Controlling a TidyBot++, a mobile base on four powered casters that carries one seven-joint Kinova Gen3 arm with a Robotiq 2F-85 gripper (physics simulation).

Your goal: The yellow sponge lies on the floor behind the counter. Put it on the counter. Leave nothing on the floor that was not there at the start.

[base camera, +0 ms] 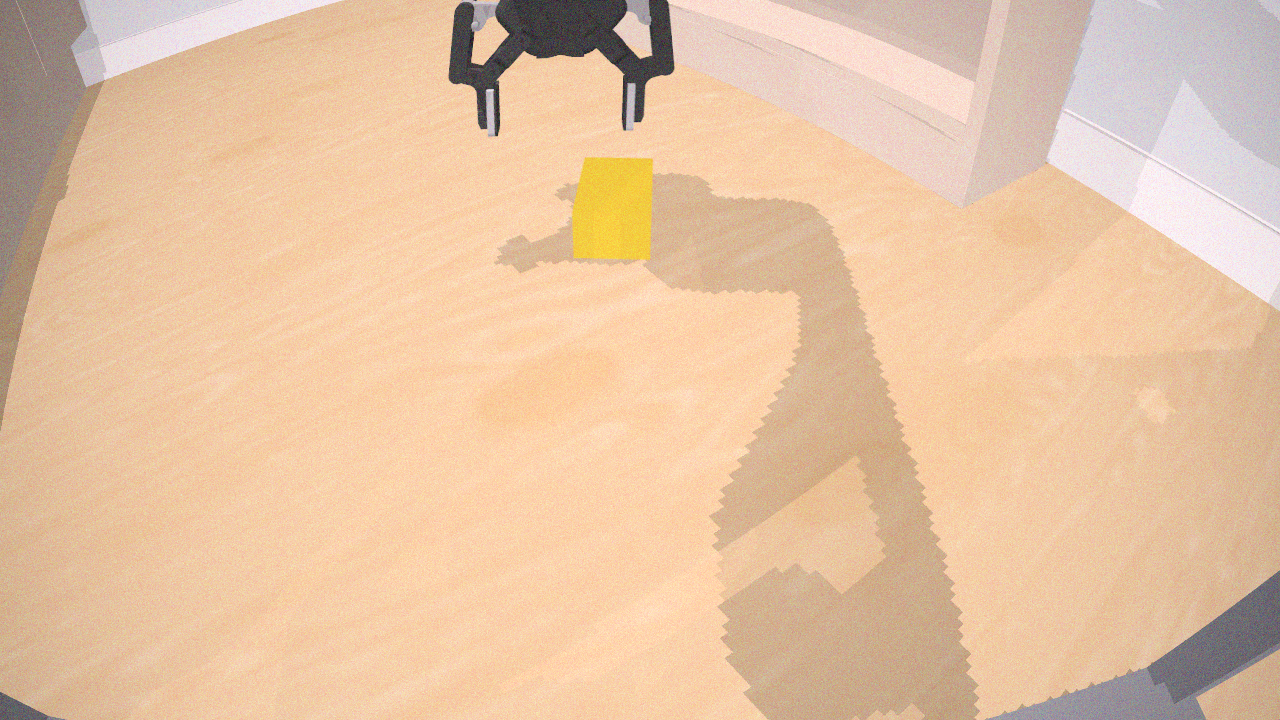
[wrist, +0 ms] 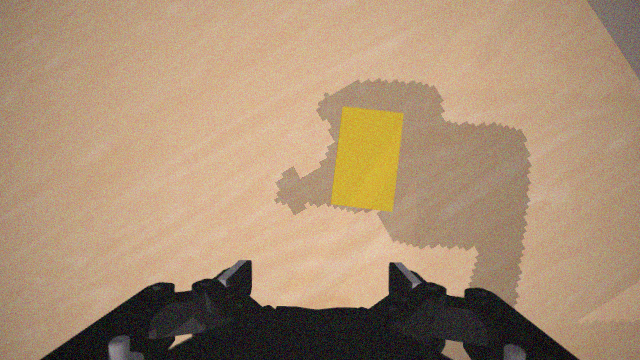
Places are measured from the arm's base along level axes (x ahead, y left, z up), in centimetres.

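Where they show: gripper, fingertip midpoint: (base camera: pixel 560 128) (wrist: pixel 319 277).
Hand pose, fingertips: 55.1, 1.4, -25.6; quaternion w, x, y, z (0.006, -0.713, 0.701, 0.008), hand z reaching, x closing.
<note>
After its pixels a point has its place, as x, y, z.
The yellow sponge (base camera: pixel 613 209) {59.2, -2.4, -35.1} (wrist: pixel 367 159) {63.6, -2.8, -35.1} lies flat on the wooden floor, inside the arm's shadow. My gripper (base camera: pixel 560 132) {55.1, 1.4, -25.6} (wrist: pixel 319 277) {55.1, 1.4, -25.6} is open, with nothing between its fingers. It is raised above the floor, apart from the sponge. In the wrist view the sponge is ahead of the fingertips and a little to the right, with its long side tilted slightly. I cannot tell whether any surface in view is the counter named in the task.
A pale wooden cabinet or shelf unit (base camera: pixel 1015 107) {74.0, -48.5, -27.7} stands at the back right. A white skirting board (base camera: pixel 1190 223) {65.9, -78.7, -36.1} runs along the wall at the right. A grey-brown surface (base camera: pixel 35 107) {109.5, 103.8, -29.9} rises at the left edge. Dark grey parts (base camera: pixel 1226 640) show at the lower right corner.
</note>
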